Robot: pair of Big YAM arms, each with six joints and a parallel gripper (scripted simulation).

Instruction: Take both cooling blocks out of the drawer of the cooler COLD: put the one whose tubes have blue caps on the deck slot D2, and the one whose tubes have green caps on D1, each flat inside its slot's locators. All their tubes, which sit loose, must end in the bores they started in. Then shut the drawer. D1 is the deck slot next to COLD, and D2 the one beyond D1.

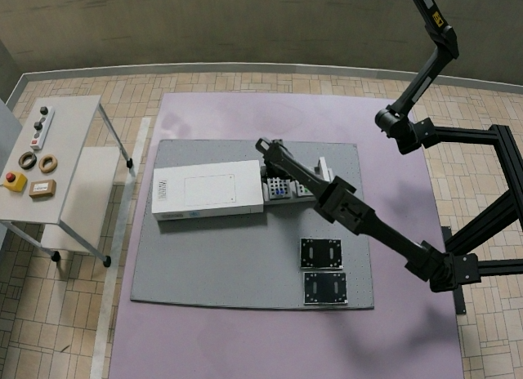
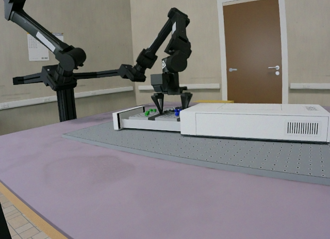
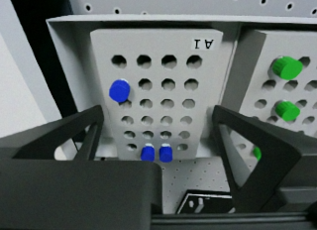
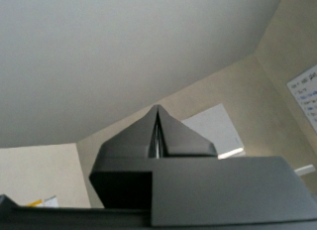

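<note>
Right now my left hand is 110 mm short of the white cooler, 10 mm to the right of it and 20 mm above it. From my left hand the other things lie so: deck slot D1 (150 mm behind, 290 mm to the left, 60 mm below); then deck slot D2 (160 mm behind, 430 mm to the left, 60 mm below).
</note>
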